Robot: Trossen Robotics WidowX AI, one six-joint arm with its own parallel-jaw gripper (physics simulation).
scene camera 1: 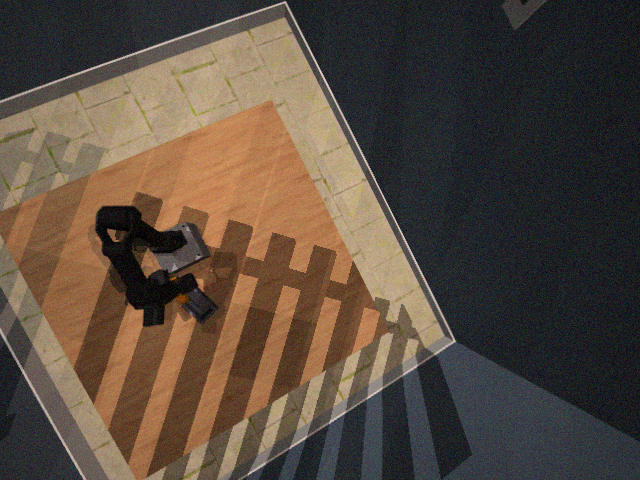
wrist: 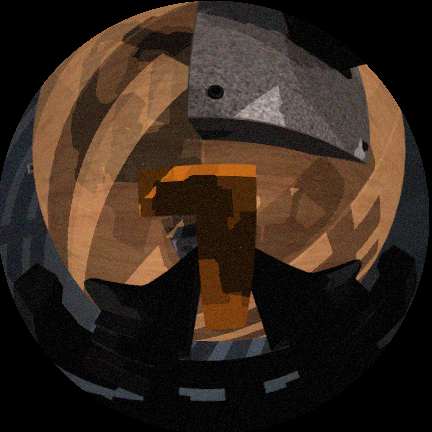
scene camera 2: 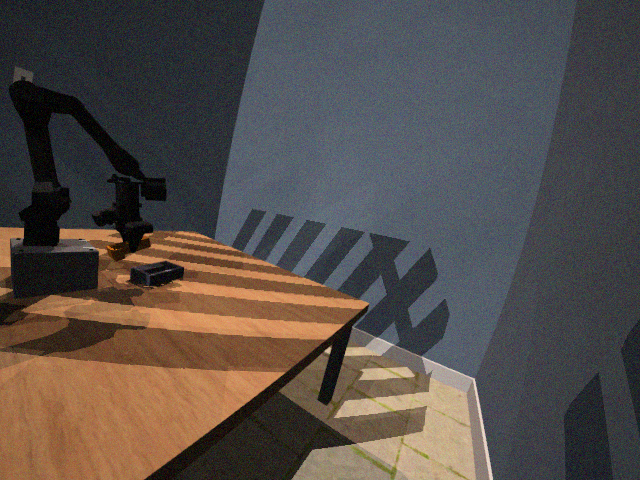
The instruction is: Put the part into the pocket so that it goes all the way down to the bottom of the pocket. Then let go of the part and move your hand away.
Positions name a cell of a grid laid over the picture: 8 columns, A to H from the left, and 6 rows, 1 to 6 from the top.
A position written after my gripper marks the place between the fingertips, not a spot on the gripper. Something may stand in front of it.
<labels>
my gripper: scene camera 1 C4; wrist E4; scene camera 2 B4
</labels>
